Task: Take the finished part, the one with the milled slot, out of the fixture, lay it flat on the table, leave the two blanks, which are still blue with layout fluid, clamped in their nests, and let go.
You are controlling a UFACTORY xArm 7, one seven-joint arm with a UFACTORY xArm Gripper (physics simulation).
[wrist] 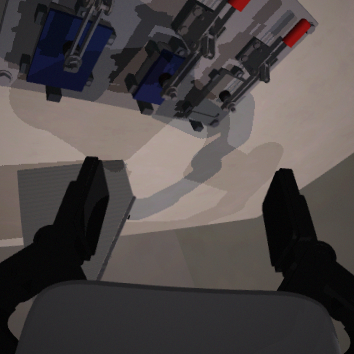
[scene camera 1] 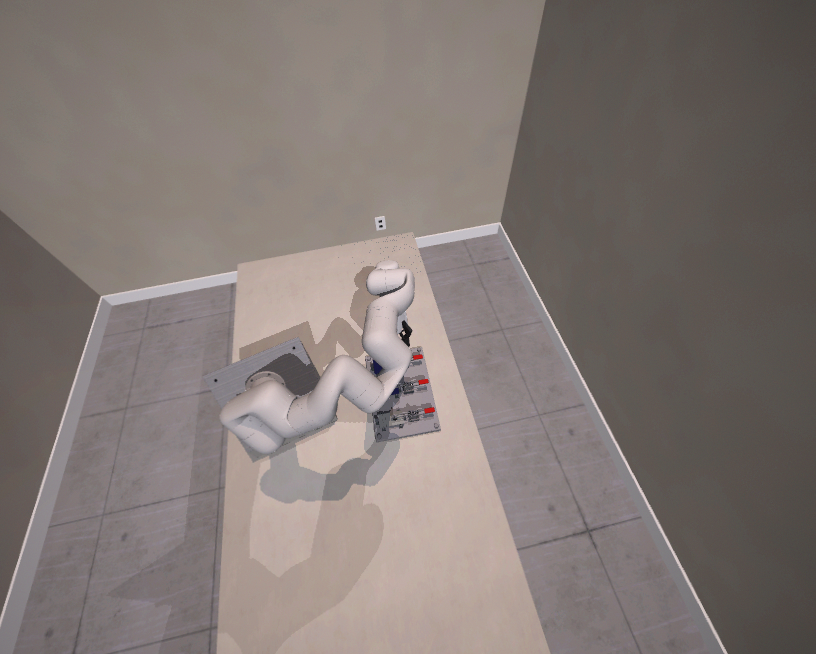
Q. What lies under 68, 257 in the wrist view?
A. The gripper.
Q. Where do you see a toggle clamp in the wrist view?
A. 253, 54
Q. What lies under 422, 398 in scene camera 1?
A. A fixture plate.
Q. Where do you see a blue blank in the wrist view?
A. At 148, 89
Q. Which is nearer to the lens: the finished part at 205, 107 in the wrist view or the blue blank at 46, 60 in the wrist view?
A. The blue blank.
